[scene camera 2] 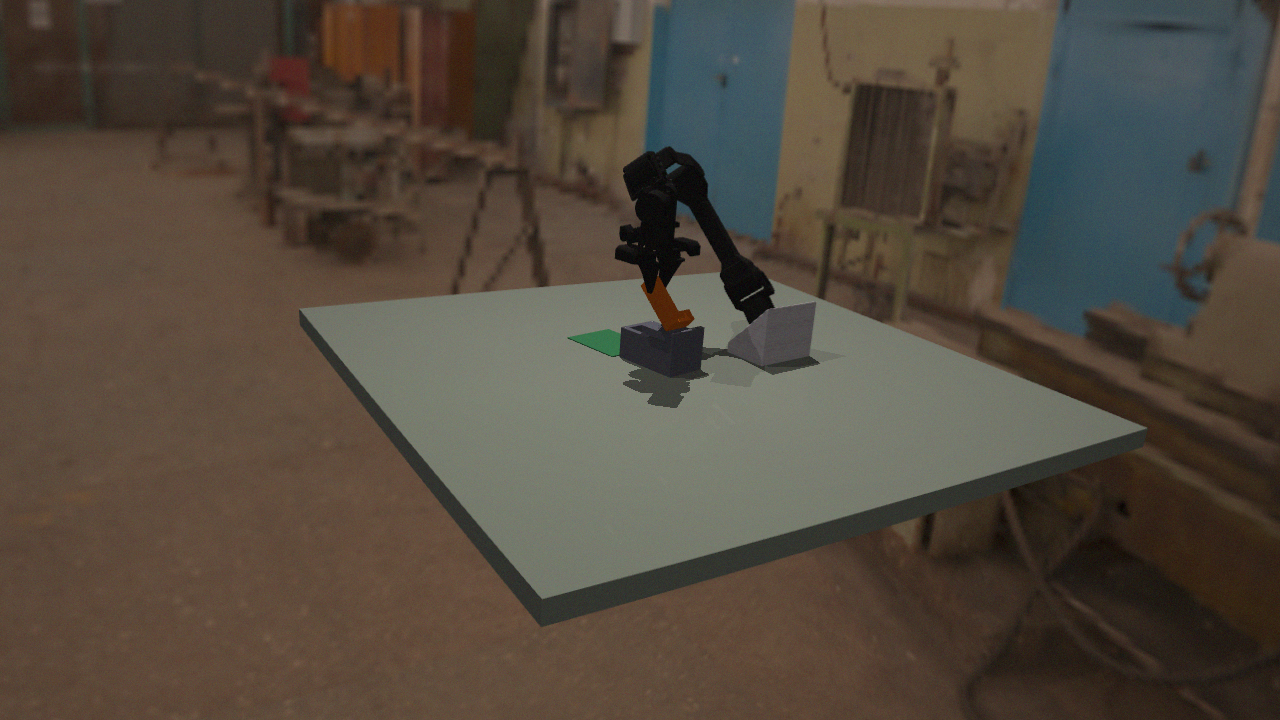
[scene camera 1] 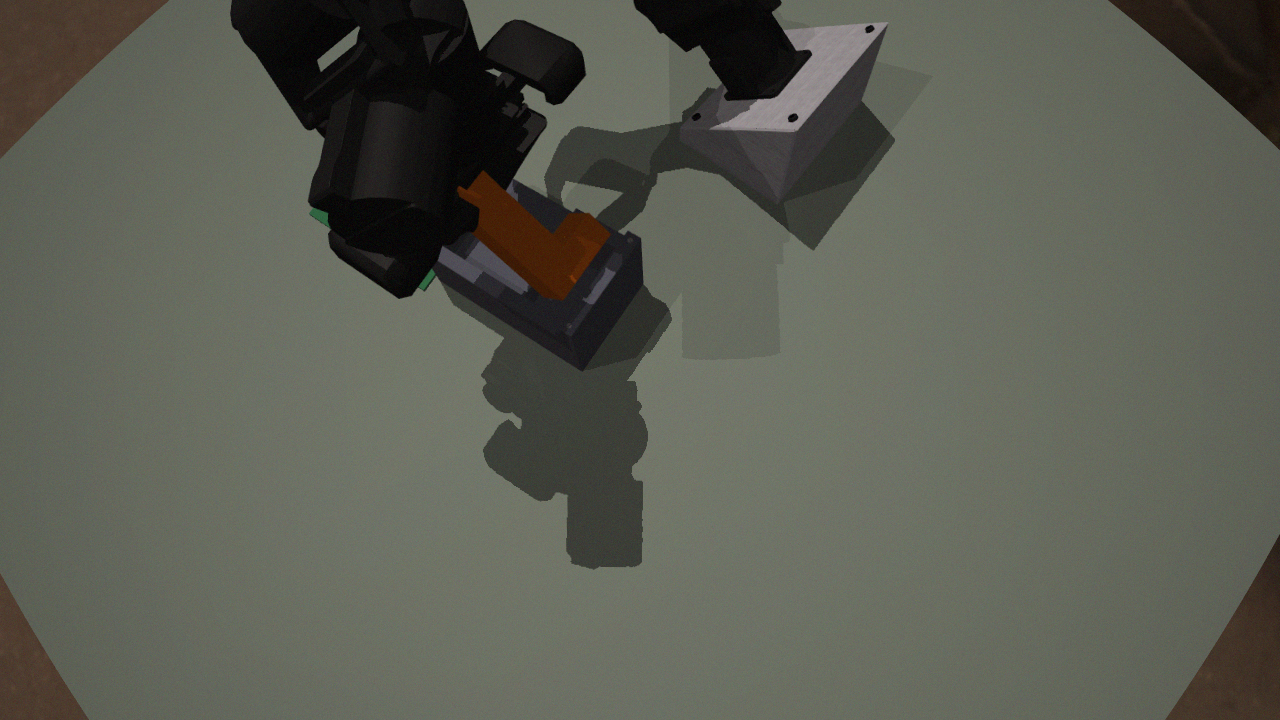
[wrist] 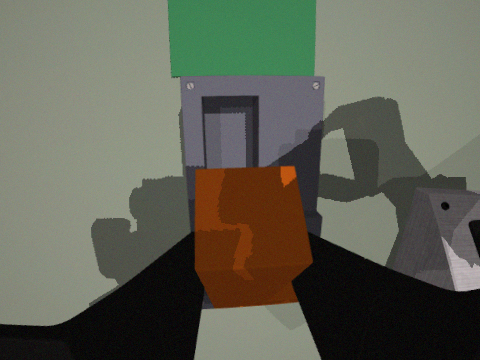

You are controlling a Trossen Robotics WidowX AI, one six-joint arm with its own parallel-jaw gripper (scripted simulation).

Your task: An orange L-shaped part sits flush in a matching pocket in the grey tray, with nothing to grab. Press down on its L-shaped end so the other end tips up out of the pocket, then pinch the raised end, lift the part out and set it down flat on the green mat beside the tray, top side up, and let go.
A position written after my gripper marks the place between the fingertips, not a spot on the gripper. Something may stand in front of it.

Scene:
My gripper (scene camera 1: pixel 483 208) carries an orange L-shaped part (scene camera 1: pixel 551 263).

